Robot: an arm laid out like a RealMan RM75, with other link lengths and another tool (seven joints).
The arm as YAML. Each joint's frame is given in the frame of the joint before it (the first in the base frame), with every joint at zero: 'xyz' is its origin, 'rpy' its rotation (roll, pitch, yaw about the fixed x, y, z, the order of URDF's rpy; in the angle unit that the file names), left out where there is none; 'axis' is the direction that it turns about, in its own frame. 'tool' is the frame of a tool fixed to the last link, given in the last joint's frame.
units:
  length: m
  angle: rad
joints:
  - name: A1
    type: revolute
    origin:
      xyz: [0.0, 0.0, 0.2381]
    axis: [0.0, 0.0, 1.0]
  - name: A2
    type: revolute
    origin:
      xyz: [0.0, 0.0, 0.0]
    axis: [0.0, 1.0, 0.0]
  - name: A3
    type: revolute
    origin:
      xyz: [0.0, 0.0, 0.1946]
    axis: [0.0, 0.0, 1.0]
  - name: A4
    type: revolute
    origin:
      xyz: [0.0, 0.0, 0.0]
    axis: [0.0, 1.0, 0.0]
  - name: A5
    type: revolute
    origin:
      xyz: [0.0, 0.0, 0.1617]
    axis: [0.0, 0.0, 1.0]
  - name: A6
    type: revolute
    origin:
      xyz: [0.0, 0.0, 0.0]
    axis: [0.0, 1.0, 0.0]
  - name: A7
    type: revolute
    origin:
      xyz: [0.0, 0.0, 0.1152]
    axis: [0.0, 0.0, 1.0]
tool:
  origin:
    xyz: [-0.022, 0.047, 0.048]
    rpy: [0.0, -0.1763, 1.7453]
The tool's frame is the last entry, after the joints.
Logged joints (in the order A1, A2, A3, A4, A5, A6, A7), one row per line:
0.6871 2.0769 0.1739 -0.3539 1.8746 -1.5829 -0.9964
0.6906 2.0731 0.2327 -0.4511 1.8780 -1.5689 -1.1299
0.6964 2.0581 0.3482 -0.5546 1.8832 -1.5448 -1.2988
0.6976 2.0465 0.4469 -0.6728 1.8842 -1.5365 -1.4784
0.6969 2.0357 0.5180 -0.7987 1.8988 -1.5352 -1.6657
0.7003 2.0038 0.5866 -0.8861 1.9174 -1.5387 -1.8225
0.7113 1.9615 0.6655 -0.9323 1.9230 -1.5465 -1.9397
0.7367 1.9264 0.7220 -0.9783 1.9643 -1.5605 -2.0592
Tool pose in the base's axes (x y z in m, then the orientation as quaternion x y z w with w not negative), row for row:
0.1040 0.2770 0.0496 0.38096 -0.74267 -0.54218 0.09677
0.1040 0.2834 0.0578 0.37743 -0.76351 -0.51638 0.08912
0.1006 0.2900 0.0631 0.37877 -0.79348 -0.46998 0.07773
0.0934 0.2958 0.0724 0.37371 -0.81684 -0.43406 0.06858
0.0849 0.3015 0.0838 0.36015 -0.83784 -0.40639 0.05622
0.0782 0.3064 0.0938 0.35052 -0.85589 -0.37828 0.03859
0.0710 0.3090 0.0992 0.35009 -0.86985 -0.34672 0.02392
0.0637 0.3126 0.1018 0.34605 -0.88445 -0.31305 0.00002
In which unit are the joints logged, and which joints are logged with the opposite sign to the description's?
The joints are logged in radians. Opposite sign: A3, A5, A7.
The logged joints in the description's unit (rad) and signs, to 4 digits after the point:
0.6871 2.0769 -0.1739 -0.3539 -1.8746 -1.5829 0.9964
0.6906 2.0731 -0.2327 -0.4511 -1.8780 -1.5689 1.1299
0.6964 2.0581 -0.3482 -0.5546 -1.8832 -1.5448 1.2988
0.6976 2.0465 -0.4469 -0.6728 -1.8842 -1.5365 1.4784
0.6969 2.0357 -0.5180 -0.7987 -1.8988 -1.5352 1.6657
0.7003 2.0038 -0.5866 -0.8861 -1.9174 -1.5387 1.8225
0.7113 1.9615 -0.6655 -0.9323 -1.9230 -1.5465 1.9397
0.7367 1.9264 -0.7220 -0.9783 -1.9643 -1.5605 2.0592

